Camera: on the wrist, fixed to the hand. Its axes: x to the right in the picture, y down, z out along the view.
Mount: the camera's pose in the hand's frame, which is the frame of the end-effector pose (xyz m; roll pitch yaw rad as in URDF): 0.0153 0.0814 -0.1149 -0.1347 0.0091 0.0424
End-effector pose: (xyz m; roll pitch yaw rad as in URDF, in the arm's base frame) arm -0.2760 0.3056 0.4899 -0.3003 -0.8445 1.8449
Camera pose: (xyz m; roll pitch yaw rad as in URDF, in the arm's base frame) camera -0.3480 0.3999 0.4125 -0.4763 -0.8225 1.9005
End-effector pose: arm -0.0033 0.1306 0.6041 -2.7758 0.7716 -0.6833
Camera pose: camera -0.0265 -0.0016 0.6495 -2.9528 0.7774 -0.7434
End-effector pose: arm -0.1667 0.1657 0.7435 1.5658 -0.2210 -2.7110
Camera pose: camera -0.1160 0.0621 0.8257 1.4286 -0.2633 -2.7014
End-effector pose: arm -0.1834 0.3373 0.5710 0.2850 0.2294 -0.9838
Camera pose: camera -0.0942 0.4026 0.4824 0.1601 0.2260 -0.9394
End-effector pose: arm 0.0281 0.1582 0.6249 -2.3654 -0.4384 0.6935
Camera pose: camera 0.1192 0.0537 0.6540 -2.4837 -0.4149 0.6535
